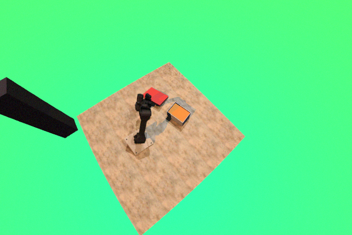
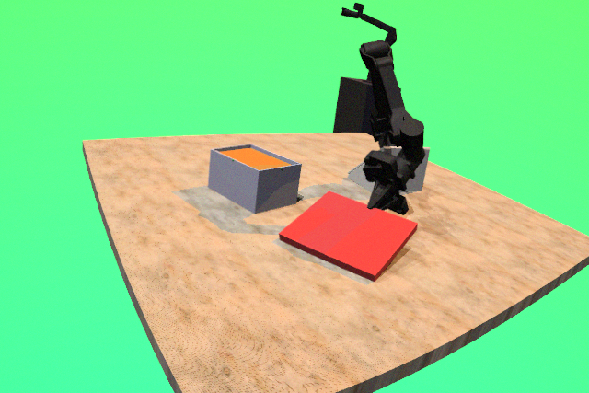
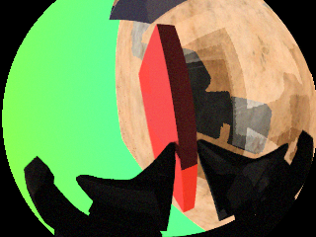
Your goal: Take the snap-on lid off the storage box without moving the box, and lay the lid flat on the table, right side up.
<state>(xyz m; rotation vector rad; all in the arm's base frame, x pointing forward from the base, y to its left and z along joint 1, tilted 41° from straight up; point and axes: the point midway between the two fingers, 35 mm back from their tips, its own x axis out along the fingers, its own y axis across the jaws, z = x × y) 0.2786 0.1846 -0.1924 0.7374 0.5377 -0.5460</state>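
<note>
Right now my gripper tip is 70 mm short of the flat red lid, 30 mm to the right of it and 20 mm above it. The rest, counted from my gripper tip: grey storage box 140 mm ahead, 300 mm to the right, 10 mm below.
</note>
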